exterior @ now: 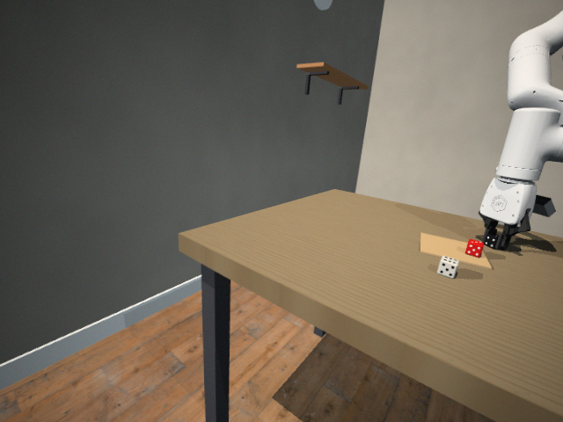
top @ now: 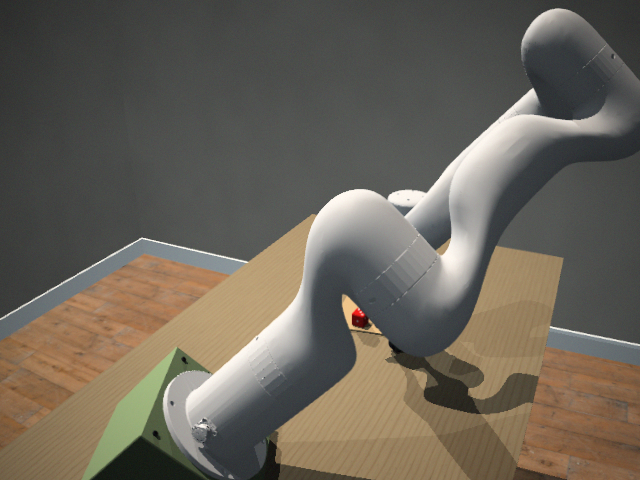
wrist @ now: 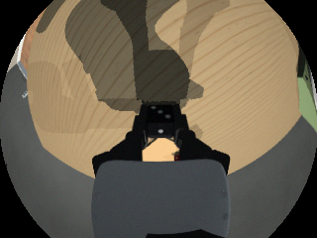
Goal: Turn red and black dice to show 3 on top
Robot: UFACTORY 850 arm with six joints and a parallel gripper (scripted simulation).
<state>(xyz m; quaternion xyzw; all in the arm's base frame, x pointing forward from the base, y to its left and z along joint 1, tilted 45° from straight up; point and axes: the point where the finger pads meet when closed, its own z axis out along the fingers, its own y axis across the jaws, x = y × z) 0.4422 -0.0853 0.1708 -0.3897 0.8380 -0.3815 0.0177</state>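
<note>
Right now my hand is 1 cm above the black die. Also, from my hand: red die: 11 cm to the left, 5 cm ahead; then tan mat: 11 cm to the left, 10 cm ahead, 2 cm below; then white die: 26 cm to the left, 11 cm ahead, 1 cm below.
</note>
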